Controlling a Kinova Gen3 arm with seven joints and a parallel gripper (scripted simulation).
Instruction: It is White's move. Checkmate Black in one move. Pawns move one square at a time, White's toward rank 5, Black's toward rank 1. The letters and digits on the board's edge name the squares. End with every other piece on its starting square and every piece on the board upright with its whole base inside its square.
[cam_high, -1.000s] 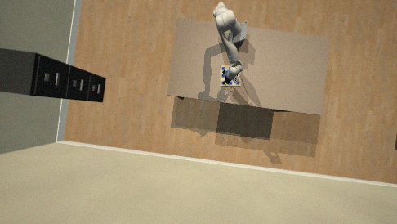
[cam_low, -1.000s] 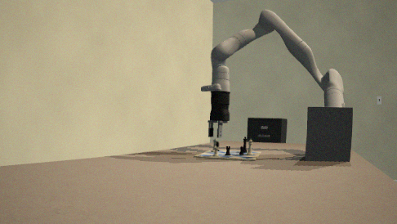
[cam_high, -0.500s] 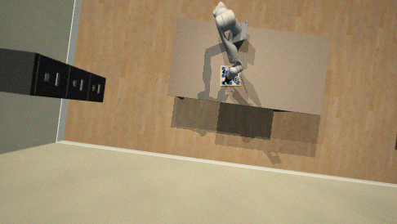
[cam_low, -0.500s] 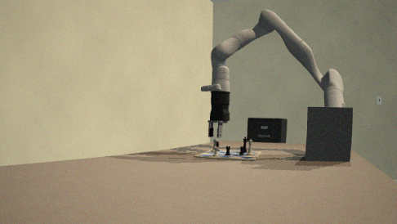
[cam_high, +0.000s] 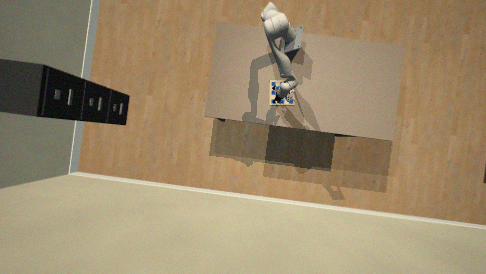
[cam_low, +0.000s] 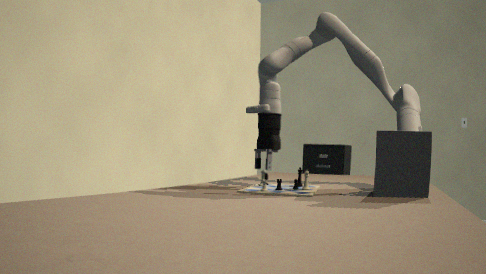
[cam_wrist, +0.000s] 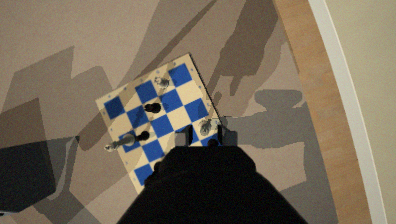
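Now: the tall black piece 110 mm behind my hand, 60 mm to the right of it and 40 mm below it. From my hand the other things lie so: tall white piece (160 mm behind, 40 mm below); chessboard (80 mm behind, 20 mm to the left, 80 mm below).
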